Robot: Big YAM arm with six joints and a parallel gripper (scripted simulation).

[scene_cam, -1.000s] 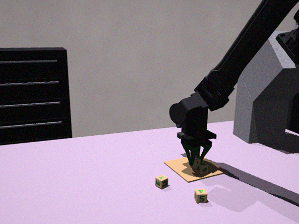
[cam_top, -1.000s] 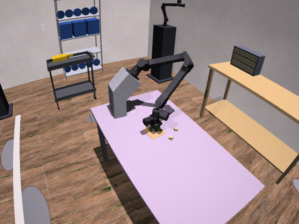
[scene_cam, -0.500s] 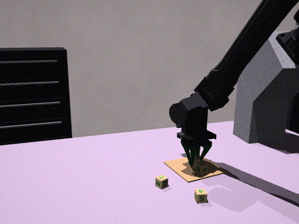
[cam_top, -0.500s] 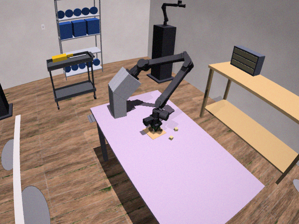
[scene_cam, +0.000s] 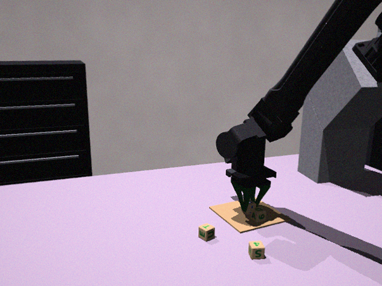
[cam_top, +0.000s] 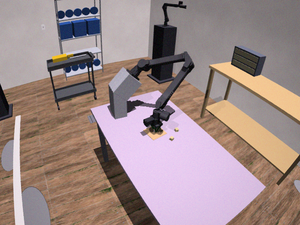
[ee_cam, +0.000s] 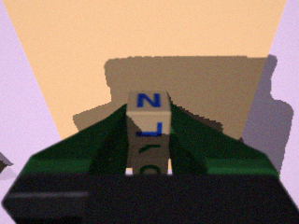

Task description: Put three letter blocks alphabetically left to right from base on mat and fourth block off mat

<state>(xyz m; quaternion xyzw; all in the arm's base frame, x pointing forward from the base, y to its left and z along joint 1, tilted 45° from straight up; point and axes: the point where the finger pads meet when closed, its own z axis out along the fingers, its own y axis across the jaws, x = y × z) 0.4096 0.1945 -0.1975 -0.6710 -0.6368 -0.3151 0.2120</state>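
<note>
The L block is right at my hand. Also, from my hand: T block 140 mm ahead, 60 mm to the left, 10 mm below; then D block 40 mm to the left; then tan mat 20 mm below.
</note>
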